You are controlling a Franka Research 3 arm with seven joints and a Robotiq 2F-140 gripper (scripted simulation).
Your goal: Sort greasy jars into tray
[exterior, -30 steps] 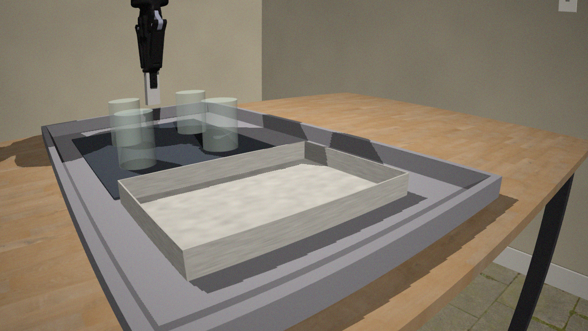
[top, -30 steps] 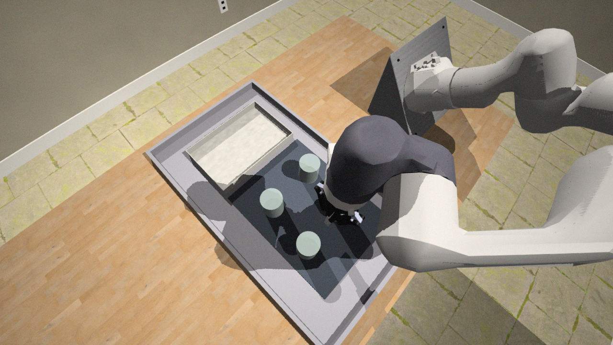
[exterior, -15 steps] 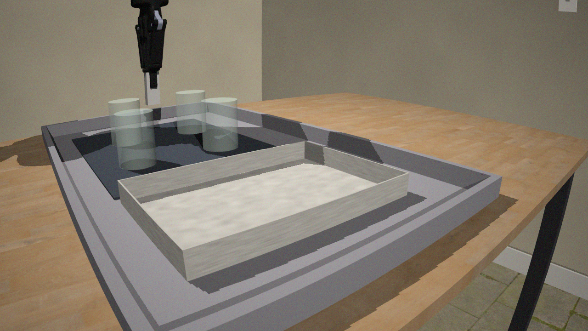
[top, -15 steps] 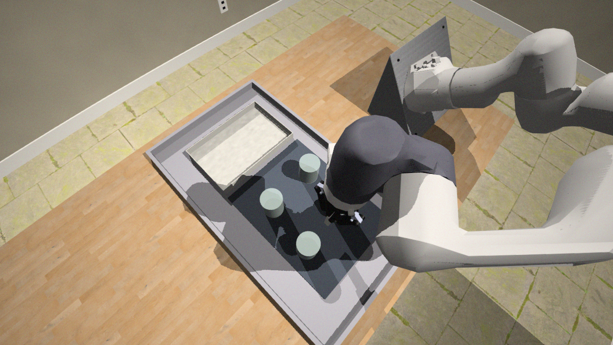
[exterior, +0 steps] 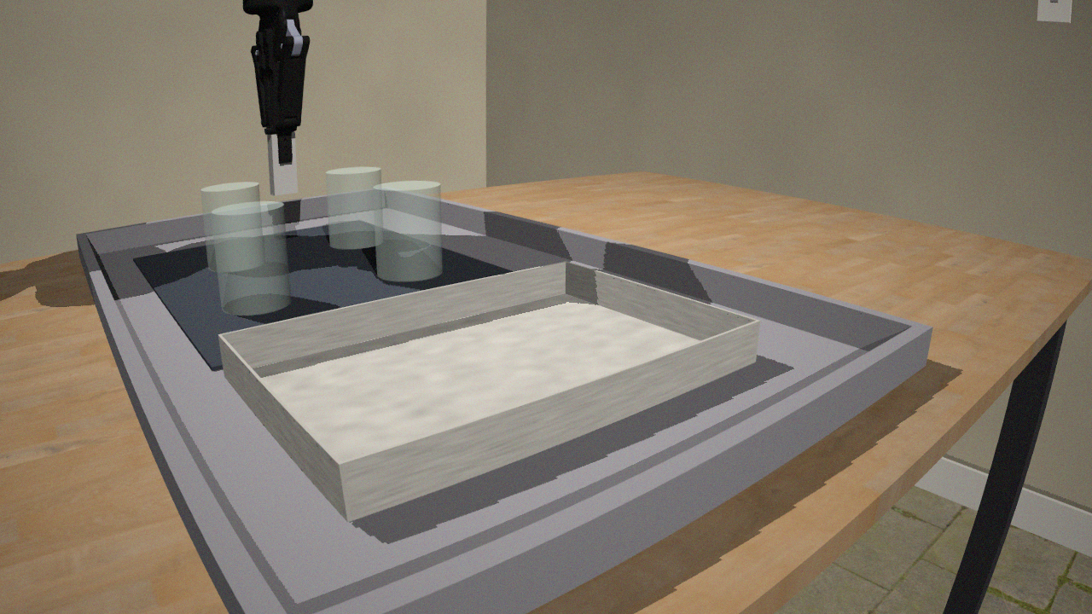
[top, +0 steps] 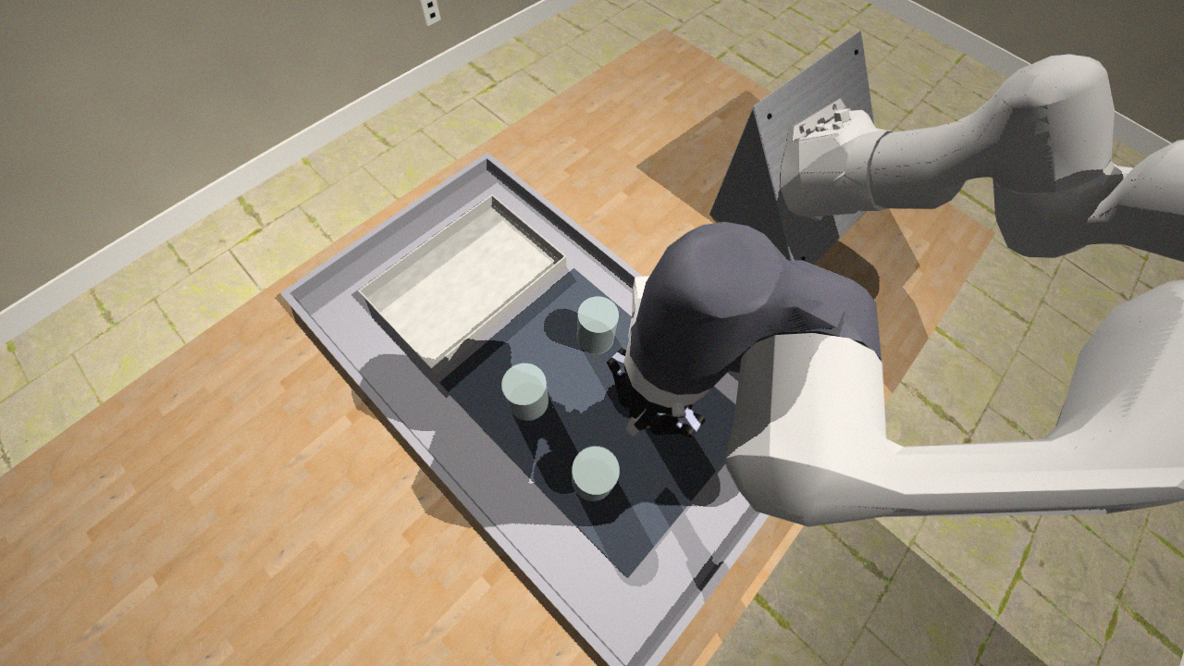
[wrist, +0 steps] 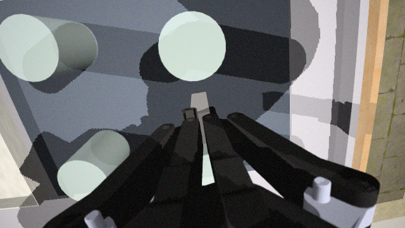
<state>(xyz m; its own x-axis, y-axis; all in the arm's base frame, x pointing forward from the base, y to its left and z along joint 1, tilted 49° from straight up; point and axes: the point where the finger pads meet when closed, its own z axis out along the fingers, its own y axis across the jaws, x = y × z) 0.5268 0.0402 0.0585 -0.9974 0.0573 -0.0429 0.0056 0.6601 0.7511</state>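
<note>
Now: the steel table top 1 cm ahead of my hand, 18 cm to the right of it and 11 cm below it. The rest, counted from my hand: dark drying mat (1 cm behind, 8 cm to the right, 10 cm below); tray (1 cm behind, 40 cm to the right, 10 cm below).
</note>
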